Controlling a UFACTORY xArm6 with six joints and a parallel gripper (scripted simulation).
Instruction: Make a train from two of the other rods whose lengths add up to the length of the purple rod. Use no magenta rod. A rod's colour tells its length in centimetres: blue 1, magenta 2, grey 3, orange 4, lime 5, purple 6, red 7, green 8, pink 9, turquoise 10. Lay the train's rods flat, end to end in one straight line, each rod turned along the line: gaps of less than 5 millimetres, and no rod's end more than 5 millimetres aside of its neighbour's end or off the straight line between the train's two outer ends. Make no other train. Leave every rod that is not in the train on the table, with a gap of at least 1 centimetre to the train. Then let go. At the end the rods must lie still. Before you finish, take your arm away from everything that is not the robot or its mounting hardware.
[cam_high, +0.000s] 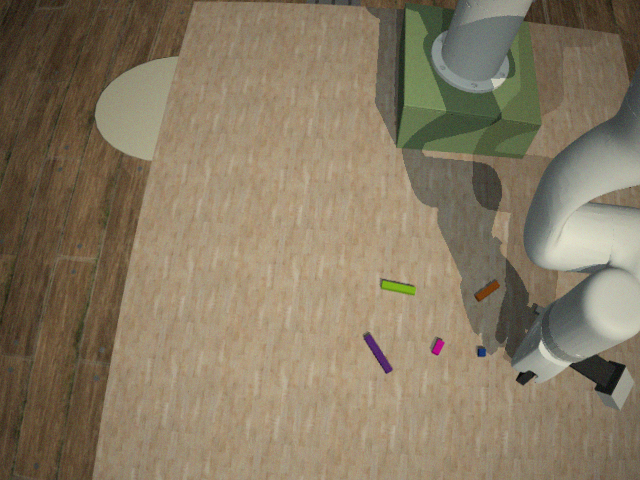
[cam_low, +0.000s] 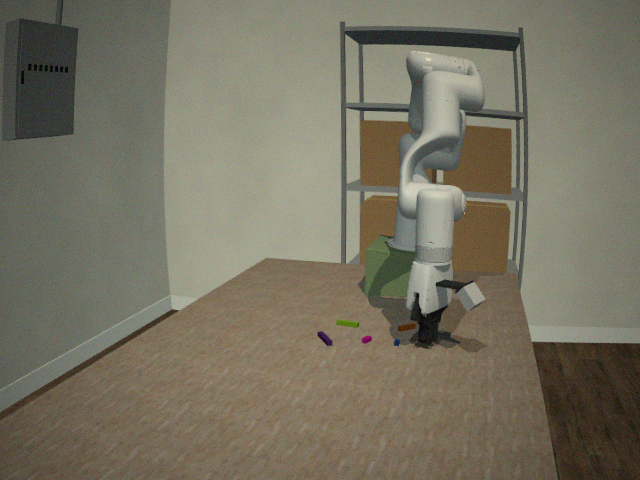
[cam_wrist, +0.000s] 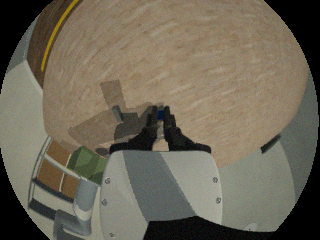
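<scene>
Right now my hand is 19 cm to the left of the lime rod, 10 cm past it and 3 cm above it. The rest, counted from my hand: grey rod (7 cm behind, 4 cm to the left, 3 cm below); magenta rod (13 cm to the right, 3 cm below, 1 cm behind); orange rod (10 cm behind, 5 cm to the right, 3 cm below).
</scene>
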